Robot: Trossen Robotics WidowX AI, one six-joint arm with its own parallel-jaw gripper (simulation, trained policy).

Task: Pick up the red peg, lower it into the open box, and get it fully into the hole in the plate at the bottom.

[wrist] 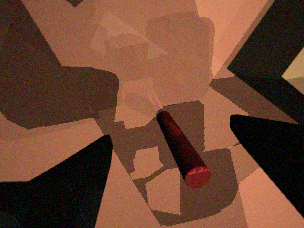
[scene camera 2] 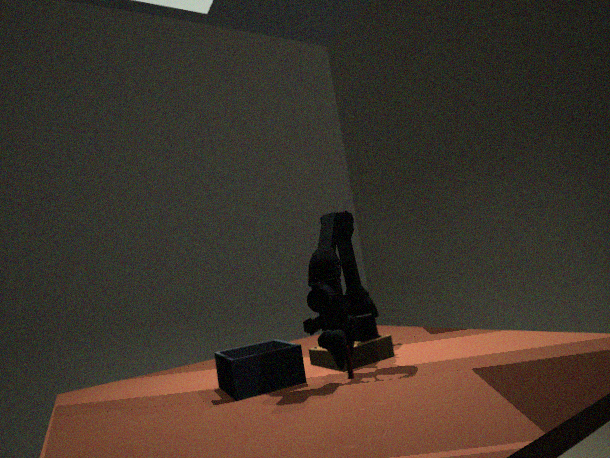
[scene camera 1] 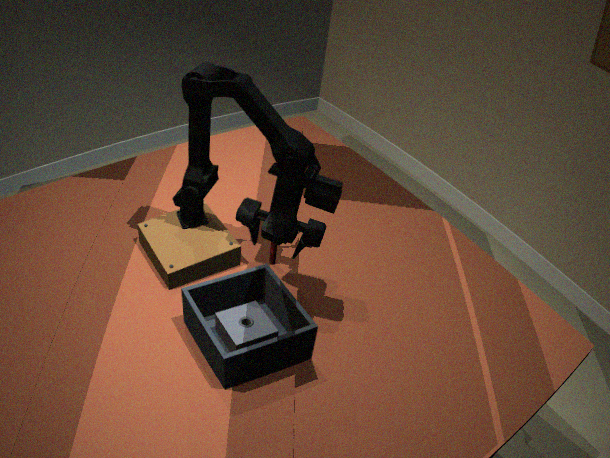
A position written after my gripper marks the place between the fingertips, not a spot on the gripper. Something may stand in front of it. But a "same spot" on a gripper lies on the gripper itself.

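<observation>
Gripper: visible in the wrist view, in scene camera 1, in scene camera 2 [346,362]. Same spot on my gripper: [wrist: 76,185] and [scene camera 1: 298,243]. Dark box: visible in scene camera 1 and scene camera 2; out of frame in the wrist view. Same spot on the dark box: [scene camera 1: 296,339] and [scene camera 2: 227,364]. Grey plate: visible in scene camera 1 [241,326]; out of frame in the wrist view; hidden in scene camera 2 by a dark box.
</observation>
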